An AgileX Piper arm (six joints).
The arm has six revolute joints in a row. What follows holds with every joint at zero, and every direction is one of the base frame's.
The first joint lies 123 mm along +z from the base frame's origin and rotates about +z.
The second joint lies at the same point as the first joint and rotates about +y.
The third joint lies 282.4 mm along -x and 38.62 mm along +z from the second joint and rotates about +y.
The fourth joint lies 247.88 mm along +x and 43.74 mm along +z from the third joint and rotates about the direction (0.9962, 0, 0.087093).
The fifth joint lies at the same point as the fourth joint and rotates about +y.
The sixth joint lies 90.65 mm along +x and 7.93 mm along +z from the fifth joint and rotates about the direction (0.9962, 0, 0.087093).
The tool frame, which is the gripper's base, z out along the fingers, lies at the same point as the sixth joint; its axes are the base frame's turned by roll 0, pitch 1.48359 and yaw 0 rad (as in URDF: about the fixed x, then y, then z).
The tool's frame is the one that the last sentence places.
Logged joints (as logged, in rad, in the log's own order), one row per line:
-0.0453 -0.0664 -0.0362 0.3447 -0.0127 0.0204
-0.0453 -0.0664 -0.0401 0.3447 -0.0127 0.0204
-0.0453 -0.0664 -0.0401 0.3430 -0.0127 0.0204
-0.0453 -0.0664 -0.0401 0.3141 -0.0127 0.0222
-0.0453 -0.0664 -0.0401 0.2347 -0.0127 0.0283
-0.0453 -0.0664 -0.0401 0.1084 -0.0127 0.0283
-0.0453 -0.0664 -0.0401 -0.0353 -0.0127 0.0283
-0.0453 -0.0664 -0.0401 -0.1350 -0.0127 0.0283
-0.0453 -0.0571 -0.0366 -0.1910 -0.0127 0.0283
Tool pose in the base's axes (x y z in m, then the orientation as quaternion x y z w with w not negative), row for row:
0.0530 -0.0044 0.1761 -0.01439 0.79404 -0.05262 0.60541
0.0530 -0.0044 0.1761 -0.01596 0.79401 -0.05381 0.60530
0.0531 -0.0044 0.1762 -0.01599 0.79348 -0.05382 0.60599
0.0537 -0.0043 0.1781 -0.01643 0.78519 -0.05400 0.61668
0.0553 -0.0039 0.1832 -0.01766 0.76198 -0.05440 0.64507
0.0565 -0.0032 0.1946 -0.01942 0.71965 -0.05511 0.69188
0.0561 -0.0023 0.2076 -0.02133 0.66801 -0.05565 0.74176
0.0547 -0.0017 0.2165 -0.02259 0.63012 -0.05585 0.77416
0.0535 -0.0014 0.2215 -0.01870 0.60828 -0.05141 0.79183
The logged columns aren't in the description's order. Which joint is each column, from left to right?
Columns, left to right: joint 1, joint 4, joint 6, joint 5, joint 2, joint 3.
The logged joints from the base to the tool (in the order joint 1, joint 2, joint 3, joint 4, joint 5, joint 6), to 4 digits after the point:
-0.0453 -0.0127 0.0204 -0.0664 0.3447 -0.0362
-0.0453 -0.0127 0.0204 -0.0664 0.3447 -0.0401
-0.0453 -0.0127 0.0204 -0.0664 0.3430 -0.0401
-0.0453 -0.0127 0.0222 -0.0664 0.3141 -0.0401
-0.0453 -0.0127 0.0283 -0.0664 0.2347 -0.0401
-0.0453 -0.0127 0.0283 -0.0664 0.1084 -0.0401
-0.0453 -0.0127 0.0283 -0.0664 -0.0353 -0.0401
-0.0453 -0.0127 0.0283 -0.0664 -0.1350 -0.0401
-0.0453 -0.0127 0.0283 -0.0571 -0.1910 -0.0366

